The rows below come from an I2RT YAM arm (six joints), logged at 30 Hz.
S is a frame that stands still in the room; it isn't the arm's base.
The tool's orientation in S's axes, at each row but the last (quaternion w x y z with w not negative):
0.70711, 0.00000, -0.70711, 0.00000
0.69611, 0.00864, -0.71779, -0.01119
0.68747, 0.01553, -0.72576, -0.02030
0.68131, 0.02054, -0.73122, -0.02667
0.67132, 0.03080, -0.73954, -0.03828
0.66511, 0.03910, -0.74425, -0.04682
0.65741, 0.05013, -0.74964, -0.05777
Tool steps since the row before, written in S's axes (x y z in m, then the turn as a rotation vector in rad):
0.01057, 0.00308, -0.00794, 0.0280, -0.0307, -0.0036
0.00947, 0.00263, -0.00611, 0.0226, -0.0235, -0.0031
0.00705, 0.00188, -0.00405, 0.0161, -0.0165, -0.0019
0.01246, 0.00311, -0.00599, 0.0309, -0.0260, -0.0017
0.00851, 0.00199, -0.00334, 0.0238, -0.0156, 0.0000
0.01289, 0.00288, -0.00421, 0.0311, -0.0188, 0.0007
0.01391, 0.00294, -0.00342, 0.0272, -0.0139, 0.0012
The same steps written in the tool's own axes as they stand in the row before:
-0.00794, 0.00308, -0.01057, -0.0036, -0.0307, -0.0280
-0.00647, 0.00249, -0.00927, -0.0031, -0.0235, -0.0226
-0.00452, 0.00171, -0.00681, -0.0019, -0.0165, -0.0161
-0.00705, 0.00278, -0.01197, -0.0022, -0.0259, -0.0310
-0.00432, 0.00170, -0.00812, -0.0008, -0.0154, -0.0239
-0.00595, 0.00240, -0.01229, -0.0005, -0.0184, -0.0313
-0.00561, 0.00240, -0.01329, -0.0003, -0.0135, -0.0274

